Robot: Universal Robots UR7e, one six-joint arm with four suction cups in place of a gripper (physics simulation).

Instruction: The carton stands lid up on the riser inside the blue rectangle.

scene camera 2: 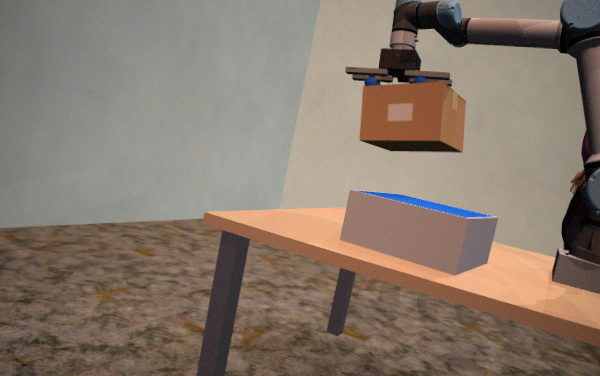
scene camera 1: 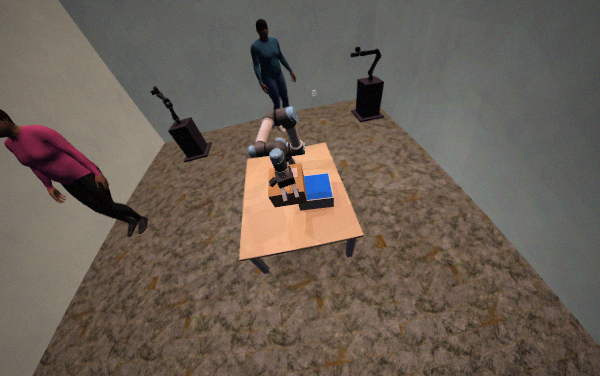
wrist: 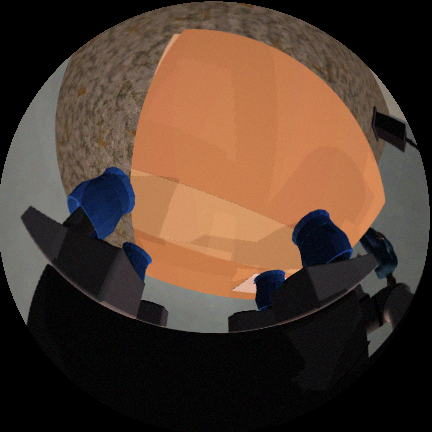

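Note:
The brown carton (scene camera 1: 301, 184) (scene camera 2: 400, 131) (wrist: 225, 125) hangs level in the air, with a tape band across its upper face and a pale label on one long side. My suction gripper (scene camera 1: 289, 184) (scene camera 2: 396, 81) (wrist: 208, 247) is on its upper face, its blue cups against the carton. The grey riser (scene camera 1: 317, 203) (scene camera 2: 405, 235) stands on the table, with the blue rectangle (scene camera 1: 318, 186) (scene camera 2: 430, 204) on its top. In scene camera 2 a gap shows between the carton's underside and the riser. In scene camera 1 the carton appears left of the blue rectangle, its sides roughly parallel to it.
The wooden table (scene camera 1: 300, 232) (scene camera 2: 280, 225) bears the riser and the arm's base. A person in teal (scene camera 1: 270, 57) stands behind the table, a person in magenta (scene camera 1: 55, 150) to the left. Two dark pedestals (scene camera 1: 187, 137) (scene camera 1: 370, 97) with small arms stand near the walls.

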